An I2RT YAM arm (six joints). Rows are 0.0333 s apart.
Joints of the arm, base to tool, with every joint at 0 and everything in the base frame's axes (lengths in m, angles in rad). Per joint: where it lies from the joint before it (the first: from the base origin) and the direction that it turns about. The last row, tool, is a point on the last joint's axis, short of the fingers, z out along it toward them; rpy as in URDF.
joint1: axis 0 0 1 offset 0.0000 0.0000 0.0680
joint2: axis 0 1 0 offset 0.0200 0.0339 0.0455
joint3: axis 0 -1 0 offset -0.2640 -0.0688 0.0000
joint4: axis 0 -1 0 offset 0.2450 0.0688 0.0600
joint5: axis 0 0 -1 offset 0.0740 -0.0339 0.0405
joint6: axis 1 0 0 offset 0.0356 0.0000 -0.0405
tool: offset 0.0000 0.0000 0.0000 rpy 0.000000 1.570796 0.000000
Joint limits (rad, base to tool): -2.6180..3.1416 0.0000..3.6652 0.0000..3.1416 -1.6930..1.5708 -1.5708..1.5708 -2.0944..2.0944
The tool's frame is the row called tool.
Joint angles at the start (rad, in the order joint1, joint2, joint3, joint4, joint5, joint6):
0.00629 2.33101 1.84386 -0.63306 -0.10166 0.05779
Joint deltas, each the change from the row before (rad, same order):
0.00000 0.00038 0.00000 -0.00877 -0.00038 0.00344
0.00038 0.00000 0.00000 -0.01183 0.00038 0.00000
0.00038 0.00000 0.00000 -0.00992 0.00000 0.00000
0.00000 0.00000 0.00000 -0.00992 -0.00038 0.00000
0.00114 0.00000 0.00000 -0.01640 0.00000 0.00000
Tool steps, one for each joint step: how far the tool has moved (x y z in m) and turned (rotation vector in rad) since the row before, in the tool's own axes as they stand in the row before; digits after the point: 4 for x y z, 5 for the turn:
0.0010 -0.0001 0.0002 0.00016 0.00911 0.00437
0.0013 0.0001 0.0000 0.00094 0.01177 0.00086
0.0011 0.0001 0.0000 0.00045 0.00989 0.00066
0.0011 -0.0001 0.0000 0.00022 0.00987 0.00101
0.0018 0.0004 0.0000 0.00056 0.01642 0.00063

